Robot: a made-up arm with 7 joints. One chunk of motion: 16 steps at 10 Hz.
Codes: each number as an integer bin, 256 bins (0 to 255) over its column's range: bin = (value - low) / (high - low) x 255, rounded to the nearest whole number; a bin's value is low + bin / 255 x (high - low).
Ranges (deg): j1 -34..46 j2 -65..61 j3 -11..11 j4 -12..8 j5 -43..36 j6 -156..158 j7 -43..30
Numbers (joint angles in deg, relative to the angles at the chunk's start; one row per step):
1: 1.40 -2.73 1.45 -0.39 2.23 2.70 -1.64
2: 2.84 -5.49 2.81 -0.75 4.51 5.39 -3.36
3: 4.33 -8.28 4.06 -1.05 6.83 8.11 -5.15
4: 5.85 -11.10 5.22 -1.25 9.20 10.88 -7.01
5: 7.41 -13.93 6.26 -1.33 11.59 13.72 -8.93
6: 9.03 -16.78 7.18 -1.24 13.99 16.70 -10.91
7: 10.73 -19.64 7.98 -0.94 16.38 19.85 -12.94
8: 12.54 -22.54 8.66 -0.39 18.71 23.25 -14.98
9: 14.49 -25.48 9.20 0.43 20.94 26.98 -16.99
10: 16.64 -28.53 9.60 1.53 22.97 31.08 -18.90
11: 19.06 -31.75 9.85 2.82 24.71 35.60 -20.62
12: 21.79 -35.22 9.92 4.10 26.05 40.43 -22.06
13: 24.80 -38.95 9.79 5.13 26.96 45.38 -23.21
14: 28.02 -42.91 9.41 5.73 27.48 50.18 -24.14
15: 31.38 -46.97 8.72 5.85 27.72 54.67 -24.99
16: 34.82 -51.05 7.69 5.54 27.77 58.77 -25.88
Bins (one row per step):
1: 113 126 144 148 146 129 144
2: 117 120 160 143 153 131 138
3: 122 115 175 140 161 133 132
4: 127 109 188 137 168 136 126
5: 132 103 200 136 176 138 119
6: 137 98 211 137 184 140 112
7: 143 92 220 141 192 143 105
8: 148 86 228 148 199 146 98
9: 155 80 234 158 206 149 91
10: 161 74 239 173 213 152 84
11: 169 67 242 189 219 156 78
12: 178 60 242 205 223 160 73
13: 187 53 241 218 226 164 69
14: 198 45 237 226 227 167 66
15: 208 36 229 228 228 171 63
16: 219 28 217 224 228 174 60

